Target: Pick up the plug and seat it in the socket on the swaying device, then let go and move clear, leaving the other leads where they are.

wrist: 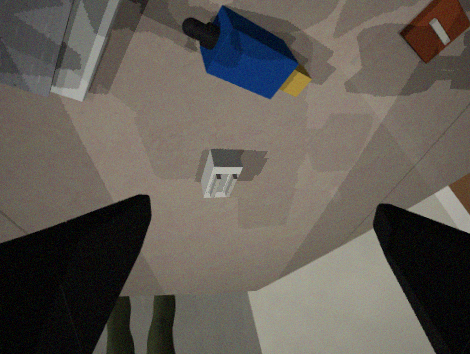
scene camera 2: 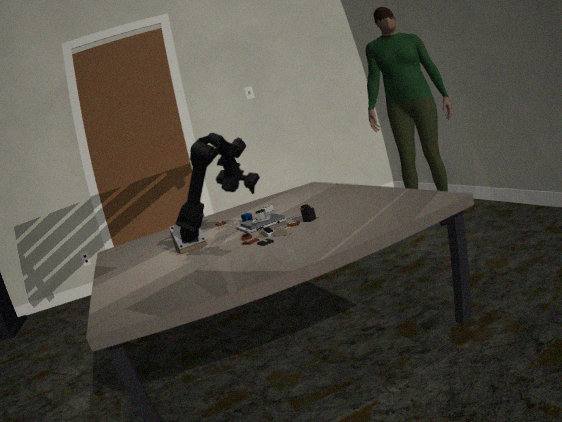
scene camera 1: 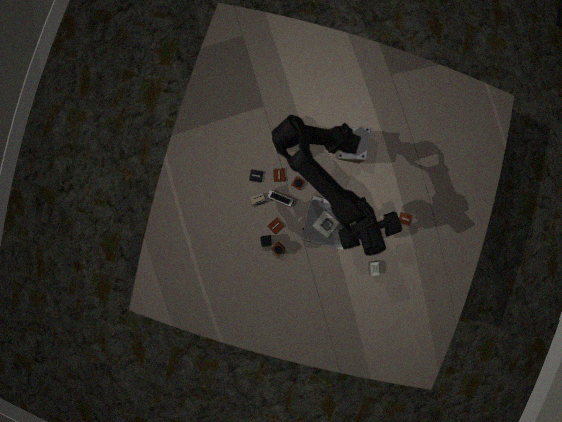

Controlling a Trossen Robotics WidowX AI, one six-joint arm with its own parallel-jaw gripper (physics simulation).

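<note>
The blue plug (wrist: 250, 57) (scene camera 2: 246, 217) lies on the table, with a yellow tip and a black stub at its other end. The arm hides it in scene camera 1. The device is a grey plate (scene camera 1: 313, 235) (scene camera 2: 274, 221) (wrist: 32, 47) with a pale socket block (scene camera 1: 326, 223) (scene camera 2: 261, 214) on top. In the wrist view, the plate's edge shows at the upper left, apart from the plug. My gripper (scene camera 1: 371, 234) (scene camera 2: 240, 187) (wrist: 263, 210) is open and empty, high above the table, with its fingers wide apart. Whether the plate is moving cannot be told.
A small white slotted block (wrist: 221, 175) (scene camera 1: 375, 268) stands near the plug. An orange block (scene camera 1: 405, 218) (wrist: 436, 31) lies on the plug's other side from the plate. Beyond the plate are several orange, dark and cream pieces, a white-rimmed black piece (scene camera 1: 281, 198) and a black block (scene camera 2: 308, 213).
</note>
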